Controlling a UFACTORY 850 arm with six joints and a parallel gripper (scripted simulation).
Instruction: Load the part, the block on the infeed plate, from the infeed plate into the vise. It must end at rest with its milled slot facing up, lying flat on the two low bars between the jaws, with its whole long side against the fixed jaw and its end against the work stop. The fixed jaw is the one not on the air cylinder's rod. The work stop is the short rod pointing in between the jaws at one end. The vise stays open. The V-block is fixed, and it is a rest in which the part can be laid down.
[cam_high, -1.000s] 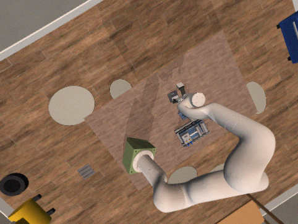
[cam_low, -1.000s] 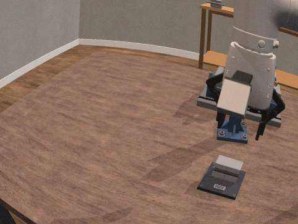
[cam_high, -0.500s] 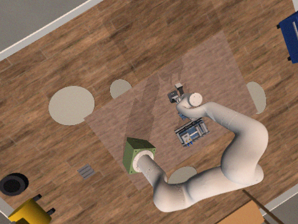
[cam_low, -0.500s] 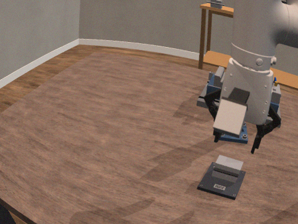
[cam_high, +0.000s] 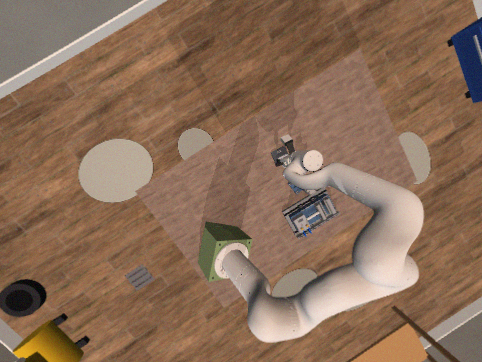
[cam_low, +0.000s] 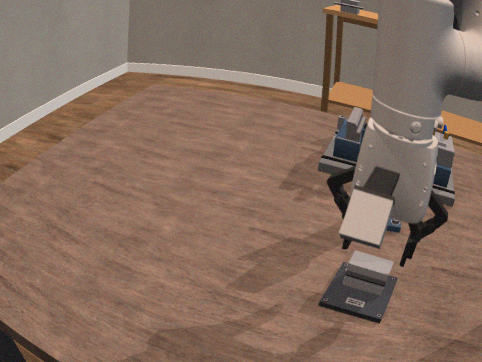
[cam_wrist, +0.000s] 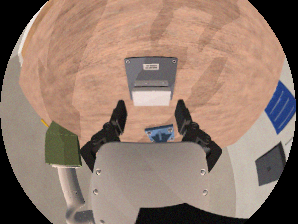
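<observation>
My hand is 10 mm to the right of the part and 50 mm above it. Also, from my hand: air cylinder: 60 mm behind, 380 mm to the right.
</observation>
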